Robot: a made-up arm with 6 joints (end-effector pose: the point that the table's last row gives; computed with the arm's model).
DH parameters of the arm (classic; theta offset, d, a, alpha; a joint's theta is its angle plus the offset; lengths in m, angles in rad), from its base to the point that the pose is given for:
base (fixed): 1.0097 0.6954 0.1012 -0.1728
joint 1: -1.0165 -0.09 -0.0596 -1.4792
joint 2: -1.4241 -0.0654 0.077 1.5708
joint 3: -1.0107 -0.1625 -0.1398 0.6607
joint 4: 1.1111 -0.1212 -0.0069 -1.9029
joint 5: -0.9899 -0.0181 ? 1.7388
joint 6: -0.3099 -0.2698 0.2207 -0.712
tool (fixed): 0.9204 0.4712 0 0
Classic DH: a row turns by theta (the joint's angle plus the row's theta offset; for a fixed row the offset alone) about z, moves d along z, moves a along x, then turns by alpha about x.
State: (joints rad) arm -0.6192 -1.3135 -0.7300 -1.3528 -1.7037 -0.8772
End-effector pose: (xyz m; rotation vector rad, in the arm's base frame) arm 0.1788 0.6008 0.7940 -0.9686 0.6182 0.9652
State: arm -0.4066 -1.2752 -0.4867 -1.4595 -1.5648 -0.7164
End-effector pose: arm 0.1057 0.5819 0.6693 -1.1329 0.8226 1.2098
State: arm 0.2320 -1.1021 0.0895 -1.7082 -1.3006 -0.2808
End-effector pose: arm -0.1666 0.3796 0.5010 -1.4490 1.4243 1.9903
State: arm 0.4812 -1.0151 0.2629 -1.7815 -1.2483 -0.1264
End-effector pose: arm -0.2397 0.2751 0.5110 1.4620 -1.6201 -2.1697
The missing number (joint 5, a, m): 0.0781
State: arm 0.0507 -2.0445 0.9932 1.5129 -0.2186 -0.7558
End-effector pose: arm 0.2152 -0.2002 0.6047 1.8178 0.1838 -0.2756
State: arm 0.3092 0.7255 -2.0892 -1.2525 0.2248 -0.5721
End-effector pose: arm -0.0864 0.0444 0.6085 1.0076 0.1351 -2.7941
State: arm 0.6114 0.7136 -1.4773 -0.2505 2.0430 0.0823
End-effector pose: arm 0.6884 -0.0097 0.6937 0.6614 0.1015 0.1141
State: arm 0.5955 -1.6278 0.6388 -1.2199 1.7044 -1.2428
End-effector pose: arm -0.0128 -0.1995 1.1830 1.0044 -1.2510 0.8239
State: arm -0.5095 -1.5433 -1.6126 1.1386 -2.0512 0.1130
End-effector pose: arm -0.0076 0.1552 1.2334 0.1108 -0.4268 0.6448
